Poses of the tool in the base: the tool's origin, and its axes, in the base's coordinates. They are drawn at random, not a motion.
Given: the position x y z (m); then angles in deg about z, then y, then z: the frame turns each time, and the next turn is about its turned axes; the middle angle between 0 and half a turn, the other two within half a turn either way.
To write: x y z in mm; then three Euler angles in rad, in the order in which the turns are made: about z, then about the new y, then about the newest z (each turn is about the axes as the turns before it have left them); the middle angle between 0 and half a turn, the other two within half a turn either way. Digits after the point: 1 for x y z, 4 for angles.
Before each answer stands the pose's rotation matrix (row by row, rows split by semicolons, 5 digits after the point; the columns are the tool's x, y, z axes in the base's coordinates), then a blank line. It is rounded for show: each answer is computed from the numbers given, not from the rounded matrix.
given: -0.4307 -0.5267 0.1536 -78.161 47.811 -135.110
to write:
-0.78835 -0.59615 0.15201; 0.32087 -0.60923 -0.72517; 0.52492 -0.52291 0.67158

-430.7 -526.7 153.6 -1.3642 0.8345 -2.3581
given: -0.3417 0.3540 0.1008 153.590 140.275 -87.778
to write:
0.47116 0.67109 -0.57240; 0.88170 -0.37657 0.28427; -0.02478 -0.63862 -0.76912

-341.7 354.0 100.8 2.6807 2.4483 -1.5320
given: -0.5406 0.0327 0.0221 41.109 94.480 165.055
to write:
-0.11270 0.65043 0.75116; 0.24393 -0.71473 0.65548; 0.96322 0.25710 -0.07811

-540.6 32.7 22.1 0.7175 1.6490 2.8808
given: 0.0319 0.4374 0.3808 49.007 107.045 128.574
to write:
-0.47021 0.62095 0.62715; 0.65079 -0.23604 0.72164; 0.59614 0.74746 -0.29312

31.9 437.4 380.8 0.8553 1.8683 2.2440
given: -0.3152 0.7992 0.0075 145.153 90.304 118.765
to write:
-0.50297 0.27114 -0.82067; -0.71795 0.39758 0.57138; 0.48121 0.87659 -0.00531

-315.2 799.2 7.5 2.5334 1.5761 2.0728
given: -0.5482 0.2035 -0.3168 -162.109 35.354 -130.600
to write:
0.27185 -0.78923 -0.55065; 0.88561 0.42906 -0.17776; 0.37656 -0.43933 0.81559

-548.2 203.5 -316.8 -2.8293 0.6170 -2.2794
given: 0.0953 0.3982 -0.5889 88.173 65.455 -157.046
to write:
0.37760 0.92552 0.02900; -0.39475 0.13257 0.90917; 0.83761 -0.35475 0.41541

95.3 398.2 -588.9 1.5389 1.1424 -2.7410
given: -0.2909 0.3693 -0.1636 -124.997 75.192 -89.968
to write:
-0.81926 -0.14613 -0.55449; 0.57342 -0.20969 -0.79198; -0.00054 -0.96679 0.25558

-290.9 369.3 -163.6 -2.1816 1.3123 -1.5702
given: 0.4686 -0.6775 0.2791 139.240 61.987 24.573
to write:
-0.59504 -0.44582 -0.66871; -0.03611 -0.81637 0.57640; -0.80288 0.36713 0.46967

468.6 -677.5 279.1 2.4302 1.0819 0.4289
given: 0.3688 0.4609 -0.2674 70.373 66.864 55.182
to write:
-0.69792 -0.64615 0.30888; 0.48707 -0.11204 0.86615; -0.52505 0.75494 0.39291

368.8 460.9 -267.4 1.2282 1.1670 0.9631
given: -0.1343 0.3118 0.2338 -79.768 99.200 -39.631
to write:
-0.64957 0.73980 0.17535; 0.00787 0.23717 -0.97144; -0.76026 -0.62964 -0.15988

-134.3 311.8 233.8 -1.3922 1.7314 -0.6917
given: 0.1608 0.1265 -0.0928 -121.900 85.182 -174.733
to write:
-0.03374 -0.84946 -0.52657; 0.11951 0.51966 -0.84597; 0.99226 -0.09147 0.08399

160.8 126.5 -92.8 -2.1276 1.4867 -3.0497
